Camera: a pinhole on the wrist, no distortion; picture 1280 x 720 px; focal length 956.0 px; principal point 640.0 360.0 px. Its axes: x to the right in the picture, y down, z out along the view. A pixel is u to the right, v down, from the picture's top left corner.
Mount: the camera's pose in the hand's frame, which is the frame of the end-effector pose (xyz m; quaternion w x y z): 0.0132 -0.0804 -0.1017 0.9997 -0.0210 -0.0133 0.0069
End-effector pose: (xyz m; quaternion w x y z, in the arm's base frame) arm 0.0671 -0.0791 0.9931 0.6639 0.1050 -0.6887 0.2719
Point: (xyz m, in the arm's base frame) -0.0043 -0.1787 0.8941
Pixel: 121 580
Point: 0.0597 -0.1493 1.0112
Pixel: 601 463
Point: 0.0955 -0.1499 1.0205
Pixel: 627 327
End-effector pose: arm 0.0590 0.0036 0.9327 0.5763 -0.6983 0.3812 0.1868
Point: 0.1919 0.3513 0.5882
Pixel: 1023 652
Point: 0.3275 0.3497 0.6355
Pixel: 1112 419
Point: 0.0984 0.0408 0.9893
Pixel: 377 410
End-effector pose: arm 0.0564 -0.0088 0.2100 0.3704 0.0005 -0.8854 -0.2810
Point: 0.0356 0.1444 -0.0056
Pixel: 160 617
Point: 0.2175 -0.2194 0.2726
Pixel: behind the camera
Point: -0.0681 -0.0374 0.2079
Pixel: 1129 480
